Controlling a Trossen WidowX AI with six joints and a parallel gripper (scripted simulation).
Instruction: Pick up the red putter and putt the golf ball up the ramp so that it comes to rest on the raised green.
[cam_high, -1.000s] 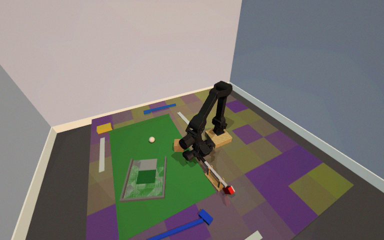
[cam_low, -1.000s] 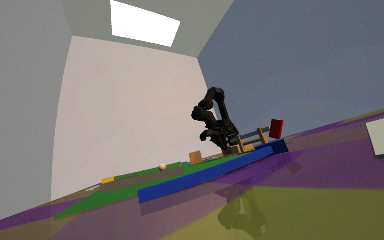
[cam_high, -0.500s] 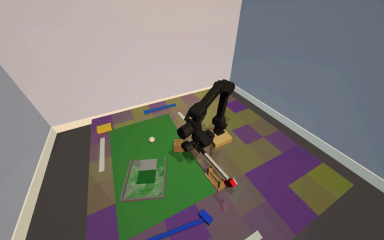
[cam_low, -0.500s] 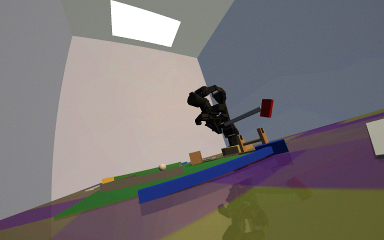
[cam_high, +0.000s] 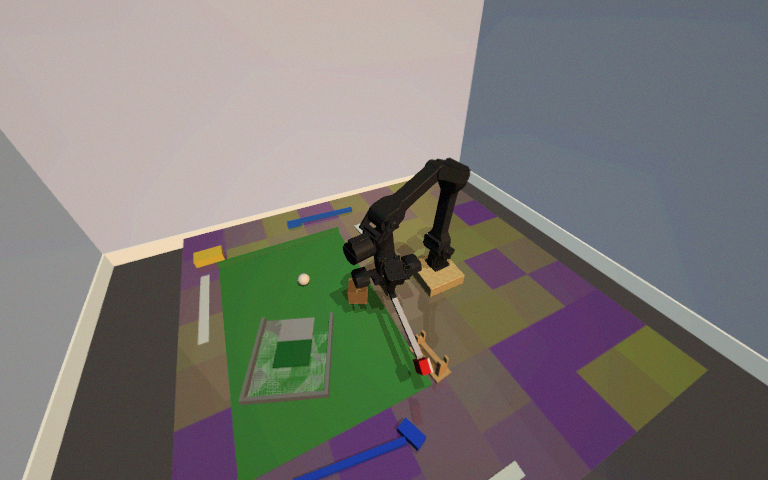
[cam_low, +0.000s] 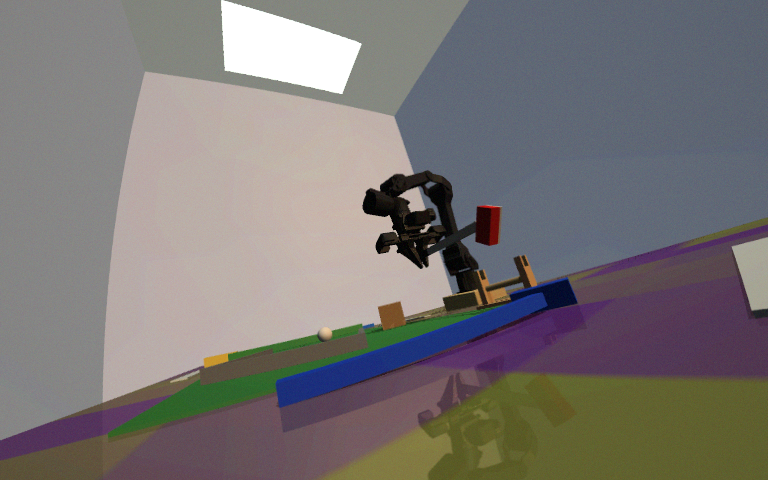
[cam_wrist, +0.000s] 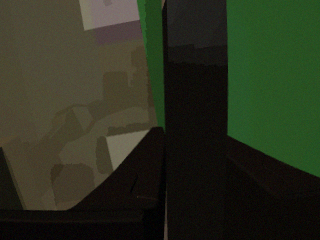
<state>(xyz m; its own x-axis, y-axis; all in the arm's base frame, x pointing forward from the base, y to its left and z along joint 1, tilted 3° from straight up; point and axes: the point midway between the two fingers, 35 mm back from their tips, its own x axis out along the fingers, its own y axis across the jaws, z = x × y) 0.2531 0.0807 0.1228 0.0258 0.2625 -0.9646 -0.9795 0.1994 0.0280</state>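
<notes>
My gripper tip is 40 mm short of the tan block, 130 mm to the left of it and 90 mm above it. Round my gripper tip: red putter 20 mm ahead, 110 mm to the left, 20 mm above; green mat 220 mm ahead, 150 mm to the right, 120 mm below; wooden stand 30 mm behind, 170 mm to the left, 90 mm below.
</notes>
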